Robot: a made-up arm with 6 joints.
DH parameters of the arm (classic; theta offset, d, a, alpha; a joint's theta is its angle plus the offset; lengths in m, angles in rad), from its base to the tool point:
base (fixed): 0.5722 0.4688 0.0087 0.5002
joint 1: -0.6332 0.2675 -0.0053 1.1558
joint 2: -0.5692 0 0.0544 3.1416
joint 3: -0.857 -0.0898 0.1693 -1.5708
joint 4: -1.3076 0 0.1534 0
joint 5: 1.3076 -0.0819 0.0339 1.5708
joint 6: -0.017 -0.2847 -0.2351 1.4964
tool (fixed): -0.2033 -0.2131 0 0
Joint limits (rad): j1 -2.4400..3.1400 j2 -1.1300..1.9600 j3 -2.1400..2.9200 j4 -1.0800..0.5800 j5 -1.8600..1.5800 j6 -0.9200..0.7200
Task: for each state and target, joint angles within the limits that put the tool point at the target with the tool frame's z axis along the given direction. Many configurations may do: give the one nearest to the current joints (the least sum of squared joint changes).
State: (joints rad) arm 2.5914 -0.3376 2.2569 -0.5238 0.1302 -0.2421
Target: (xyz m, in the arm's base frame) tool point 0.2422 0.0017 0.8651 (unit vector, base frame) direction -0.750 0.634 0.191
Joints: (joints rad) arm 2.5325 0.1229 1.8744 -0.2184 0.1697 0.4005
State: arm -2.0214 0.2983 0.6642 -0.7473 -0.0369 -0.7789
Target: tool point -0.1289 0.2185 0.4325 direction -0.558 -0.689 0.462
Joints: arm -1.6736 -0.3386 1.3816 -1.0247 -0.4312 -0.8955
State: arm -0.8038 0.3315 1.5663 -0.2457 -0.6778 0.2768
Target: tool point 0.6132 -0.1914 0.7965 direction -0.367 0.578 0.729
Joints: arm -0.1920 1.1974 1.1146 -0.8345 -1.3880 0.7200
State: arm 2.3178 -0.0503 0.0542 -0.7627 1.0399 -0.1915
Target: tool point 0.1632 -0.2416 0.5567 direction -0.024 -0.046 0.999
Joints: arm 1.3193 -0.3201 -0.0066 -0.2606 0.6295 0.2365
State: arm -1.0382 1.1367 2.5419 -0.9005 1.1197 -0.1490
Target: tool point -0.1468 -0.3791 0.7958 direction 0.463 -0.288 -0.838
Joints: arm -0.5930 0.6183 2.9200 -1.0685 0.4090 0.1574
